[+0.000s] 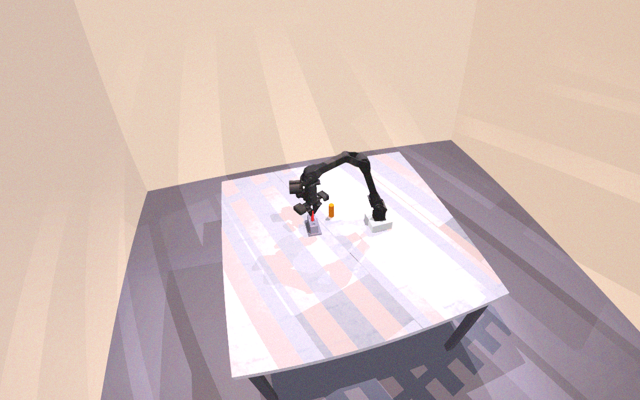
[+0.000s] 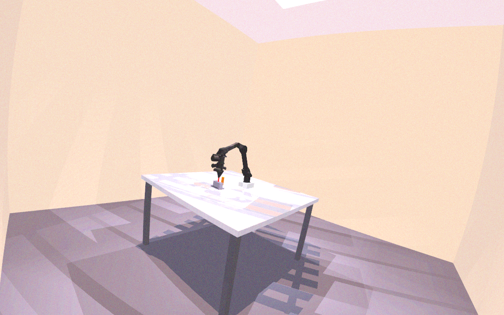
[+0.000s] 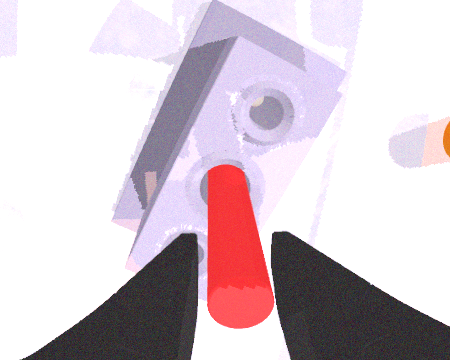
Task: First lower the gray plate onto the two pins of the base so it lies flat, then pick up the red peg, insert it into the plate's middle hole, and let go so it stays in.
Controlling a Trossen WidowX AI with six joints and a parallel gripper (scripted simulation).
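My gripper tip is 30 mm above the red peg. Also, from my gripper tip: orange cylinder (110 mm behind, 80 mm to the right, 60 mm below); gray plate (50 mm below); base (90 mm below).
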